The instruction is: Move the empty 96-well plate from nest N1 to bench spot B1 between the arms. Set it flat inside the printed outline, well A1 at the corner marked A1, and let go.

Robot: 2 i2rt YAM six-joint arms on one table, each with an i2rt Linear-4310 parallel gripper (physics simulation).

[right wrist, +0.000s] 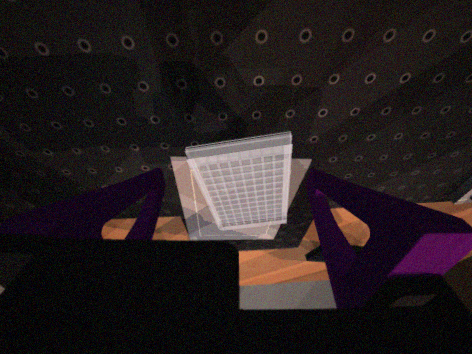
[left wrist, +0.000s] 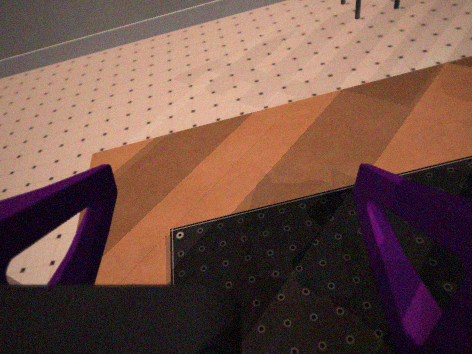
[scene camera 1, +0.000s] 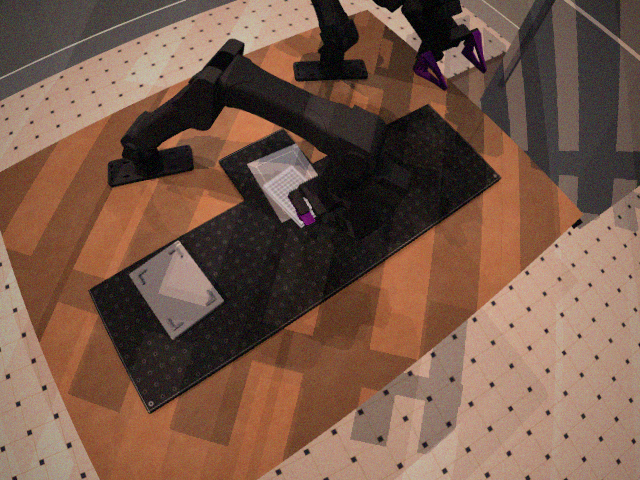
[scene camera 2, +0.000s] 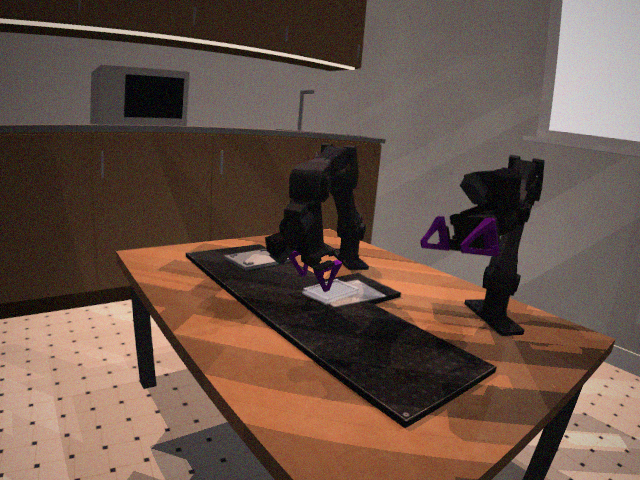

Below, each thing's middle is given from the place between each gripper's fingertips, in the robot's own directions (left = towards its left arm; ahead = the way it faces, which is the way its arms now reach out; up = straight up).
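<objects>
With respect to the white well plate (scene camera 1: 278, 188), my left hand is 220 mm above it, 90 mm past it and 340 mm to the left of it.
My right gripper is 4 cm above the plate, 1 cm to the left of it and 7 cm past it.
</objects>
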